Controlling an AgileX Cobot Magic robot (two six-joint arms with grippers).
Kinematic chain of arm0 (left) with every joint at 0, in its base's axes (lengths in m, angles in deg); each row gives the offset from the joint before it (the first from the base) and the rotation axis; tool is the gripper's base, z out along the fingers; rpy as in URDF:
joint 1: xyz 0 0 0.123 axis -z
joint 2: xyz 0 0 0 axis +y
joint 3: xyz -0.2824 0 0.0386 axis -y
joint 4: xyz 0.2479 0 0.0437 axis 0.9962 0 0.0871
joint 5: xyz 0 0 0 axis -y
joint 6: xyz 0.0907 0 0.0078 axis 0.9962 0 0.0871
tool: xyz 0 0 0 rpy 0 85 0
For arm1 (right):
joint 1: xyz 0 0 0.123 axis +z
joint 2: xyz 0 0 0 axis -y
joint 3: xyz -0.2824 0 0.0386 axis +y
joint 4: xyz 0.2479 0 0.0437 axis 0.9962 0 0.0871
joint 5: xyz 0 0 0 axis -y
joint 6: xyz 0.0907 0 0.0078 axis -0.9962 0 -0.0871
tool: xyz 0 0 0 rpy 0 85 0
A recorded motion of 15 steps. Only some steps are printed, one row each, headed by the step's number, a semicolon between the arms.
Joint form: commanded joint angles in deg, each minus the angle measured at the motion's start. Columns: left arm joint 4, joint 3, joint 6, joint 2, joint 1, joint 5; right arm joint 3, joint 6, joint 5, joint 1, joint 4, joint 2.
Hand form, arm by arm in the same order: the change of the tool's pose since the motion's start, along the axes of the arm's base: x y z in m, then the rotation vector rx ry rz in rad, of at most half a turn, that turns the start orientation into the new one. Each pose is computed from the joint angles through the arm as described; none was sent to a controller.
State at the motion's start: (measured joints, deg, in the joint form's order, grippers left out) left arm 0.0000 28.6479 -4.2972 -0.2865 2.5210 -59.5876; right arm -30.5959 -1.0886 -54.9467 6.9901 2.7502 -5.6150
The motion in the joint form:
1: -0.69 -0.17 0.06 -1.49 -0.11 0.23; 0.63 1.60 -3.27 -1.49 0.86 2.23
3: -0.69 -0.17 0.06 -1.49 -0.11 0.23; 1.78 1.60 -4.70 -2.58 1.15 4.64
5: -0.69 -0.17 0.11 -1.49 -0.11 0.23; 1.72 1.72 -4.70 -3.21 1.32 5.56
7: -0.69 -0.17 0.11 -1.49 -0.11 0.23; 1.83 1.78 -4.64 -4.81 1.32 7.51
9: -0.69 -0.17 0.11 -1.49 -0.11 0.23; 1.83 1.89 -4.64 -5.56 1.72 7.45
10: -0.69 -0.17 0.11 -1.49 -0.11 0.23; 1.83 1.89 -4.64 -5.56 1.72 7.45
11: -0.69 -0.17 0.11 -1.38 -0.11 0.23; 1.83 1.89 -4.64 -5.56 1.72 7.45
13: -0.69 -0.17 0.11 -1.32 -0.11 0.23; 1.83 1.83 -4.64 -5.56 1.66 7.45
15: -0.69 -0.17 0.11 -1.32 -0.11 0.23; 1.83 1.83 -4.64 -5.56 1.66 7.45
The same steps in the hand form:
1: -0.0036 -0.0008 -0.0007 -0.0101 -0.0266 -0.0053; -0.0076 0.0003 -0.0075 -0.0168 0.0261 -0.0035
3: -0.0036 -0.0008 -0.0007 -0.0101 -0.0266 -0.0053; -0.0131 0.0003 -0.0151 -0.0135 0.0294 -0.0184
5: -0.0036 -0.0008 -0.0007 -0.0093 -0.0267 -0.0057; -0.0157 0.0003 -0.0148 -0.0113 0.0124 -0.0269
7: -0.0036 -0.0008 -0.0007 -0.0093 -0.0267 -0.0057; -0.0206 0.0003 -0.0155 -0.0099 -0.0207 -0.0546
9: -0.0036 -0.0008 -0.0007 -0.0093 -0.0267 -0.0057; -0.0204 0.0009 -0.0155 -0.0061 -0.0195 -0.0629
10: -0.0036 -0.0008 -0.0007 -0.0093 -0.0267 -0.0057; -0.0204 0.0009 -0.0155 -0.0061 -0.0195 -0.0629
11: -0.0033 -0.0008 -0.0006 -0.0093 -0.0248 -0.0057; -0.0204 0.0009 -0.0155 -0.0061 -0.0195 -0.0629
13: -0.0031 -0.0008 -0.0006 -0.0092 -0.0237 -0.0057; -0.0204 0.0009 -0.0155 -0.0060 -0.0194 -0.0639
15: -0.0031 -0.0008 -0.0006 -0.0092 -0.0237 -0.0057; -0.0204 0.0009 -0.0155 -0.0060 -0.0194 -0.0639

